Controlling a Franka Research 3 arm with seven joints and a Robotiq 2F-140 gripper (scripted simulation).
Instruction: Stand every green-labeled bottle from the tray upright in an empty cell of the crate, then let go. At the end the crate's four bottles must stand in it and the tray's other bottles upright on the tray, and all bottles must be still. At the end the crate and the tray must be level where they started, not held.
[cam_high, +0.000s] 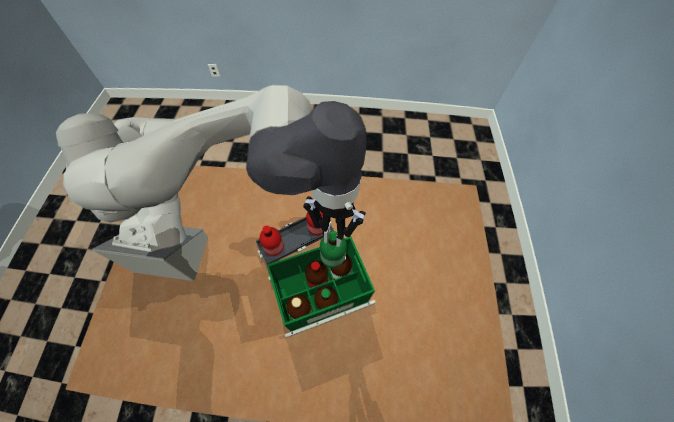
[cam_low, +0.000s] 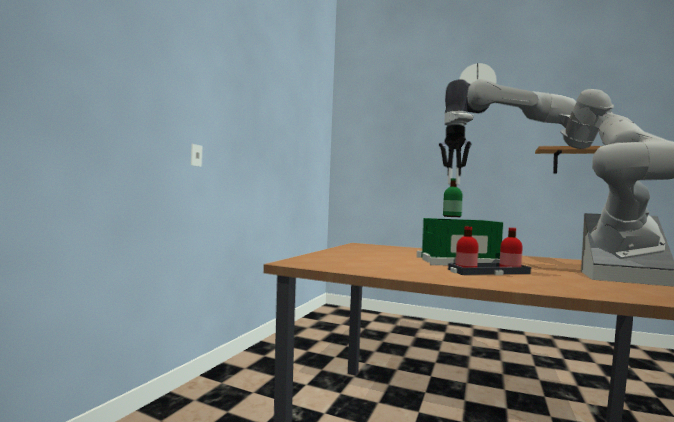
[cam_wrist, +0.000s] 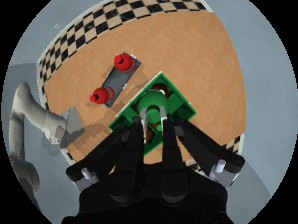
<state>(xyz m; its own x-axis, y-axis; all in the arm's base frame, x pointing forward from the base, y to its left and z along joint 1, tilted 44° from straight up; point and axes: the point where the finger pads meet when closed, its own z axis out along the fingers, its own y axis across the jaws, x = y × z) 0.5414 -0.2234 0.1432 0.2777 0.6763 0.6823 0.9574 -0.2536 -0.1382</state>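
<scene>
Now: the green-labeled bottle 90 mm below my hand. Also, from my hand: green crate: 270 mm below, 60 mm to the right, 40 mm behind; dark tray: 340 mm below, 140 mm to the left, 140 mm behind.
</scene>
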